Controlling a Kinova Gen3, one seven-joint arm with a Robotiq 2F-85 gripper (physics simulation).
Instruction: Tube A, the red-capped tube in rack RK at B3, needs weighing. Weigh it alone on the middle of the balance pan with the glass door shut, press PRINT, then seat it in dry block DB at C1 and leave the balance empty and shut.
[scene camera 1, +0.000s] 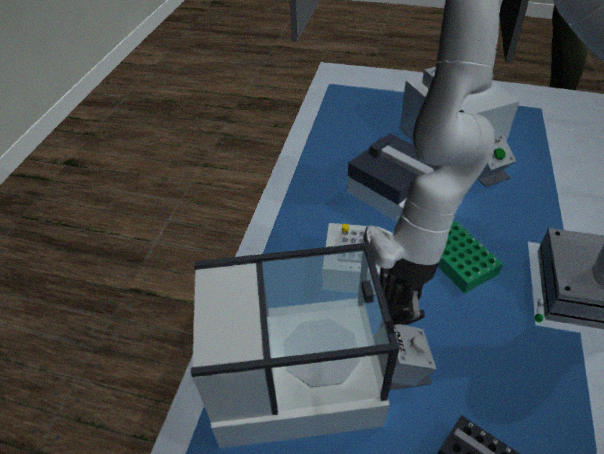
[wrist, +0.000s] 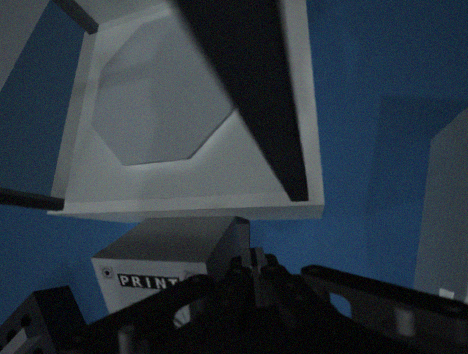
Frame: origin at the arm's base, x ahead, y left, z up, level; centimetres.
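Where they show: gripper, fingertip midpoint: (scene camera 1: 385, 334) (wrist: 253, 262).
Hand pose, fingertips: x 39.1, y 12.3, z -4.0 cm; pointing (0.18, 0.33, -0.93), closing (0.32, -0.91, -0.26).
Each offset is from my fingertips to the top centre of the thing. "pt": to the spot under its first point.
The balance (scene camera 1: 227, 310) (wrist: 312, 150) stands at the lower left in the scene view, with dark-edged glass. Its octagonal pan (scene camera 1: 322, 352) (wrist: 160, 95) has nothing visible on it. A dark handle {pt dx +4.0, dy +6.1, dz +19.3 cm} (scene camera 1: 367, 291) shows at its right side; I cannot tell whether the door is fully shut. My gripper (scene camera 1: 418, 316) (wrist: 253, 262) is shut and empty, just outside that side, above and beside the PRINT box {pt dx -3.9, dy +7.2, dz +1.9 cm} (scene camera 1: 412, 372) (wrist: 170, 240). The box's round button {dx -4.6, dy +3.5, dz +4.5 cm} (scene camera 1: 418, 343) shows in the scene view. The red-capped tube A does not show. I cannot tell which blocks are RK and DB.
A white block {dx +3.5, dy -15.3, dz +4.0 cm} (scene camera 1: 340, 280) (wrist: 447, 200) with a yellow cap {dx +7.8, dy -17.9, dz +5.7 cm} (scene camera 1: 345, 228) stands behind the balance. A green rack {dx -13.8, dy -19.5, dz +0.1 cm} (scene camera 1: 470, 257) lies right of the arm. A dark block {pt dx -12.3, dy +16.8, dz +1.8 cm} (scene camera 1: 475, 442) (wrist: 60, 310) is at the front. A dark-lidded device {dx -3.8, dy -36.2, dz +7.2 cm} (scene camera 1: 380, 175) and a green button {pt dx -23.7, dy -44.2, dz +3.9 cm} (scene camera 1: 500, 154) are farther back.
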